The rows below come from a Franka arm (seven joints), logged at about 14 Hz.
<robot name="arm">
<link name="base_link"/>
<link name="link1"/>
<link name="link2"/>
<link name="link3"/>
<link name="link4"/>
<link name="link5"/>
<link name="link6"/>
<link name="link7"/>
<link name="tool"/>
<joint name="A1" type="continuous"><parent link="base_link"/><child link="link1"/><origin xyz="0.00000 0.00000 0.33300"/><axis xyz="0 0 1"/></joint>
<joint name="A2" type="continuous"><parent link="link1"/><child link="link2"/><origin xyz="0.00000 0.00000 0.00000"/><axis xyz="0 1 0"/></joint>
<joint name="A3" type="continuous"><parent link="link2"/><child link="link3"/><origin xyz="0.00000 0.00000 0.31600"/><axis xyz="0 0 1"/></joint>
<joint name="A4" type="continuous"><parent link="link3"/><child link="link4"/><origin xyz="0.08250 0.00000 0.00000"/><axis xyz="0 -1 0"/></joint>
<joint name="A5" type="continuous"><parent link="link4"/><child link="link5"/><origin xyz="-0.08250 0.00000 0.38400"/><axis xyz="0 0 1"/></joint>
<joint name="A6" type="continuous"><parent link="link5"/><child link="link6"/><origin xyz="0.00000 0.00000 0.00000"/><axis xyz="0 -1 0"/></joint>
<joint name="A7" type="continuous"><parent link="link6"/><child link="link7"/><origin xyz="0.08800 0.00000 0.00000"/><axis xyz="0 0 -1"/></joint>
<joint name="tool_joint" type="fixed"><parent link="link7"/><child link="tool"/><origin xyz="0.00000 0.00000 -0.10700" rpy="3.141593 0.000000 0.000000"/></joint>
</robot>
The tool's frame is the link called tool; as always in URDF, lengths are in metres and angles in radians. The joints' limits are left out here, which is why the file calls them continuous.
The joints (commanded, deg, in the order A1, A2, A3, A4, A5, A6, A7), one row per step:
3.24, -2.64, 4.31, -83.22, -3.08, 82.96, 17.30
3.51, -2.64, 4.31, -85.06, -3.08, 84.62, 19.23
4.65, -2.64, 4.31, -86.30, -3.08, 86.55, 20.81
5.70, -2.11, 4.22, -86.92, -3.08, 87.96, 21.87
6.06, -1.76, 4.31, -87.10, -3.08, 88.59, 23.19
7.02, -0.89, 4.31, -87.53, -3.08, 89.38, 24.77
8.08, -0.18, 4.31, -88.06, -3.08, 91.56, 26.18
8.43, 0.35, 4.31, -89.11, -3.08, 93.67, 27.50
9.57, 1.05, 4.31, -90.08, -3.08, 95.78, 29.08
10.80, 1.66, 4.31, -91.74, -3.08, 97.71, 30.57
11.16, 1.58, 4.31, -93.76, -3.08, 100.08, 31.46
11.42, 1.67, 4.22, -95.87, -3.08, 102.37, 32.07
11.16, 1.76, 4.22, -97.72, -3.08, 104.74, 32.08
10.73, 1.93, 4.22, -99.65, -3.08, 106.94, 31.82
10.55, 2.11, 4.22, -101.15, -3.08, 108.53, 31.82
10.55, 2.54, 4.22, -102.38, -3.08, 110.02, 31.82
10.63, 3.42, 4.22, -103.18, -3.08, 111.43, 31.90
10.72, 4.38, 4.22, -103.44, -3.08, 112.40, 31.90
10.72, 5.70, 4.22, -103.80, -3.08, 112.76, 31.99
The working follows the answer.
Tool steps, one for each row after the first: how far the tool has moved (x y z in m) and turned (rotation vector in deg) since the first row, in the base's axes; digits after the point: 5 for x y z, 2 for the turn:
0.00377, 0.00309, -0.01210, 0.05, 0.08, -1.57
0.00628, 0.01428, -0.01902, 0.23, -0.68, -1.90
0.01067, 0.02397, -0.02673, 0.38, -0.98, -1.92
0.01311, 0.02864, -0.03047, 0.50, -1.13, -2.75
0.01780, 0.03853, -0.04099, 0.55, -0.69, -3.32
0.02342, 0.05005, -0.04864, 0.90, -1.65, -3.55
0.02893, 0.05475, -0.05906, 1.16, -2.21, -4.40
0.03323, 0.06728, -0.07057, 1.47, -2.67, -4.72
0.03552, 0.08055, -0.08742, 1.55, -2.37, -4.88
0.03656, 0.08489, -0.09975, 1.75, -2.80, -5.28
0.03812, 0.08735, -0.11476, 1.85, -2.89, -5.59
0.04073, 0.08560, -0.12745, 2.00, -3.29, -5.73
0.04324, 0.08197, -0.14195, 2.04, -3.37, -5.79
0.04440, 0.08053, -0.15391, 2.04, -3.28, -5.89
0.04599, 0.08103, -0.16628, 2.04, -3.10, -5.81
0.04925, 0.08271, -0.17973, 2.04, -2.82, -5.75
0.05292, 0.08454, -0.19020, 2.05, -2.55, -5.62
0.05631, 0.08522, -0.20634, 1.76, -1.27, -5.71

Tool pose at each row, in the base's axes (x y z in m, rotation vector in deg; rounded; the steps above come from the unrounded poses):
0.52167, 0.06402, 0.69357, 176.58, -15.75, 4.67
0.52544, 0.06711, 0.68147, 176.36, -18.16, 4.48
0.52796, 0.07830, 0.67455, 176.50, -18.73, 5.62
0.53234, 0.08799, 0.66684, 176.66, -18.79, 6.06
0.53478, 0.09266, 0.66309, 176.62, -20.09, 6.26
0.53947, 0.10255, 0.65257, 176.53, -20.97, 5.55
0.54510, 0.11407, 0.64492, 176.87, -21.41, 6.99
0.55061, 0.11877, 0.63451, 176.95, -22.79, 7.80
0.55491, 0.13130, 0.62300, 177.18, -23.36, 8.47
0.55719, 0.14457, 0.60615, 177.22, -23.60, 7.99
0.55823, 0.14890, 0.59381, 177.34, -24.27, 8.63
0.55979, 0.15137, 0.57881, 177.36, -24.77, 8.76
0.56241, 0.14962, 0.56612, 177.48, -25.04, 9.36
0.56491, 0.14599, 0.55162, 177.50, -25.13, 9.48
0.56608, 0.14455, 0.53966, 177.47, -25.28, 9.33
0.56766, 0.14505, 0.52729, 177.49, -25.16, 9.05
0.57093, 0.14673, 0.51383, 177.51, -25.05, 8.61
0.57460, 0.14856, 0.50336, 177.55, -24.84, 8.20
0.57798, 0.14924, 0.48723, 177.21, -24.86, 6.23

